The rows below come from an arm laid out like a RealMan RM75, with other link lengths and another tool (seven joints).
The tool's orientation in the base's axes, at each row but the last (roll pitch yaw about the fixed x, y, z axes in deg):
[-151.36, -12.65, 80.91]
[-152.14, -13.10, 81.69]
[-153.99, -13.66, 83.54]
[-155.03, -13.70, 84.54]
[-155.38, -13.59, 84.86]
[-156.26, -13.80, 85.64]
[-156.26, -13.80, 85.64]
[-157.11, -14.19, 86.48]
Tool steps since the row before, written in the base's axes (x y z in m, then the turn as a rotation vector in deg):
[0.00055, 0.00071, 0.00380, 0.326, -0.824, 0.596]
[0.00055, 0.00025, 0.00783, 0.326, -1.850, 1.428]
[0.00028, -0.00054, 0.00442, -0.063, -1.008, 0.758]
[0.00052, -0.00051, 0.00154, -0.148, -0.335, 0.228]
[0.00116, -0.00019, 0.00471, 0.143, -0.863, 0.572]
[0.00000, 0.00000, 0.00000, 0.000, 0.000, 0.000]
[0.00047, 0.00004, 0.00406, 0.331, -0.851, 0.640]
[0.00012, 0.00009, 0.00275, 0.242, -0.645, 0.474]
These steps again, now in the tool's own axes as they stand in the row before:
[0.00160, -0.00132, -0.00331, -0.613, 0.038, -0.874]
[0.00209, -0.00308, -0.00691, -1.413, -0.317, -1.863]
[0.00055, -0.00163, -0.00412, -0.801, -0.382, -0.898]
[-0.00008, -0.00016, -0.00169, -0.284, -0.233, -0.227]
[0.00102, -0.00085, -0.00467, -0.689, -0.115, -0.778]
[0.00000, 0.00000, 0.00000, 0.000, 0.000, 0.000]
[0.00104, -0.00115, -0.00378, -0.647, 0.032, -0.908]
[0.00077, -0.00092, -0.00248, -0.494, 0.020, -0.675]

